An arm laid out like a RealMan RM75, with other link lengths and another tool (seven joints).
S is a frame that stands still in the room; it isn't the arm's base.
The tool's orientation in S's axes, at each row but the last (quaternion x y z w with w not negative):
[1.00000 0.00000 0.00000 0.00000]
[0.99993 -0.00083 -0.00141 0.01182]
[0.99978 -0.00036 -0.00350 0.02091]
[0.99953 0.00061 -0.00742 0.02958]
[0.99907 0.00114 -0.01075 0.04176]
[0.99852 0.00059 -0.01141 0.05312]
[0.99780 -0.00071 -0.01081 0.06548]
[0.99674 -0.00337 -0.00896 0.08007]
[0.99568 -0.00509 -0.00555 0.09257]
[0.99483 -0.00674 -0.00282 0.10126]
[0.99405 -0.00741 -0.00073 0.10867]
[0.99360 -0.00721 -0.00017 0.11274]
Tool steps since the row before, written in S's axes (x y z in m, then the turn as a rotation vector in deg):
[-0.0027 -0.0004 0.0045 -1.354 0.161 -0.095]
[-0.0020 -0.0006 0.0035 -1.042 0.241 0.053]
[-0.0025 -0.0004 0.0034 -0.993 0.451 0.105]
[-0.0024 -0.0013 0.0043 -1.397 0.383 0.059]
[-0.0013 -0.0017 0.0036 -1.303 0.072 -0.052]
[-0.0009 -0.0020 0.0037 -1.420 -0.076 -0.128]
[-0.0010 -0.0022 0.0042 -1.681 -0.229 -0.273]
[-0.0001 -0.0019 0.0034 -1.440 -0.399 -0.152]
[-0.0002 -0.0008 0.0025 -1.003 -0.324 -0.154]
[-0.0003 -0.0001 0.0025 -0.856 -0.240 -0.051]
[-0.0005 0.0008 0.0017 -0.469 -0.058 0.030]
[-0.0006 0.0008 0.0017 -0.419 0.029 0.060]
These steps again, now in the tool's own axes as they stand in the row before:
[-0.0027 0.0004 -0.0045 -1.354 -0.161 0.095]
[-0.0020 0.0007 -0.0035 -1.043 -0.238 -0.056]
[-0.0025 0.0005 -0.0034 -0.994 -0.446 -0.117]
[-0.0025 0.0015 -0.0042 -1.397 -0.381 -0.061]
[-0.0014 0.0020 -0.0034 -1.301 -0.080 0.074]
[-0.0010 0.0024 -0.0034 -1.417 0.059 0.168]
[-0.0011 0.0027 -0.0039 -1.674 0.191 0.337]
[-0.0001 0.0024 -0.0031 -1.434 0.377 0.240]
[-0.0002 0.0012 -0.0023 -0.998 0.299 0.223]
[-0.0003 0.0006 -0.0024 -0.852 0.236 0.104]
[-0.0005 -0.0004 -0.0018 -0.468 0.070 -0.015]
[-0.0006 -0.0004 -0.0018 -0.419 -0.009 -0.064]

